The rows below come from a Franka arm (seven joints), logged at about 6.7 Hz.
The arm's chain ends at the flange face. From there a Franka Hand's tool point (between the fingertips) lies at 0.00 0.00 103.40 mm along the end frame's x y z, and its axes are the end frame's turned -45 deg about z.
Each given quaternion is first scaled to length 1.
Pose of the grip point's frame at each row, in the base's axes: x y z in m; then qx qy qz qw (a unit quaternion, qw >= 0):
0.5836 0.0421 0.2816 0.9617 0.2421 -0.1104 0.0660
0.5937 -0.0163 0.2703 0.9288 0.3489 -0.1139 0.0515
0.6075 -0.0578 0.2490 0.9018 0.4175 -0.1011 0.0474
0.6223 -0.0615 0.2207 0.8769 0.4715 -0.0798 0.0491
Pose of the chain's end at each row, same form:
0.6023 0.0608 0.3816 0.9811 -0.1444 -0.0767 0.1032
0.6119 0.0018 0.3705 0.9916 -0.0331 -0.0855 0.0912
0.6223 -0.0402 0.3498 0.9929 0.0406 -0.0753 0.0825
0.6320 -0.0448 0.3223 0.9906 0.1000 -0.0549 0.0759

